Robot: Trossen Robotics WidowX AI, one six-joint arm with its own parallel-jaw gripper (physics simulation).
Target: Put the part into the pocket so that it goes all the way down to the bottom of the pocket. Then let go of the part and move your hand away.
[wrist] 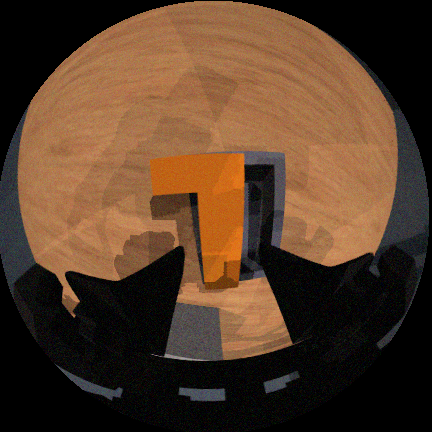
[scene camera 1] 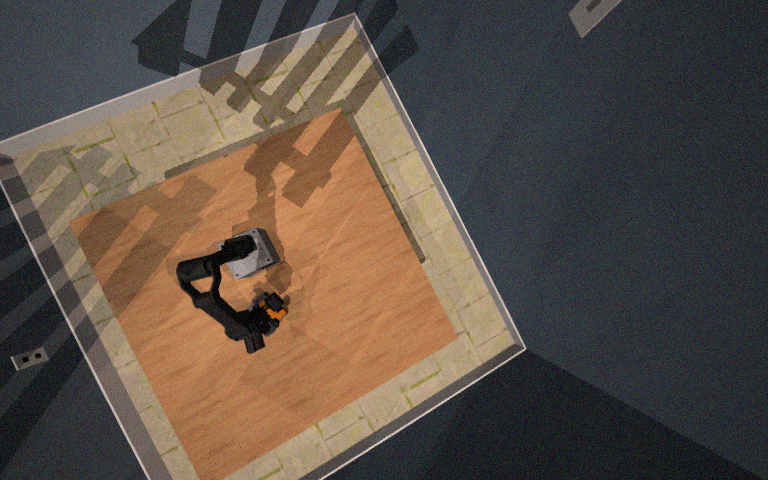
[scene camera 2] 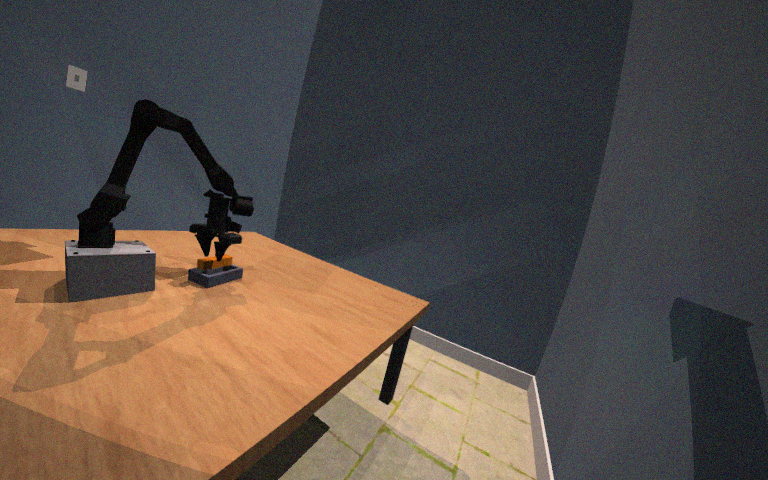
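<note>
The orange L-shaped part lies on top of the dark grey-blue pocket block, off to one side. In the wrist view its short arm sticks out past the block's left side, and the right portion of the pocket shows open and dark beside it. In scene camera 2 the part stands above the block's rim. My gripper is open, its fingertips apart on either side of the part's long arm, with nothing held. The underside of the part is hidden.
The grey base box of the arm stands near the pocket block on the wooden table. The table's edge and a leg show in scene camera 2.
</note>
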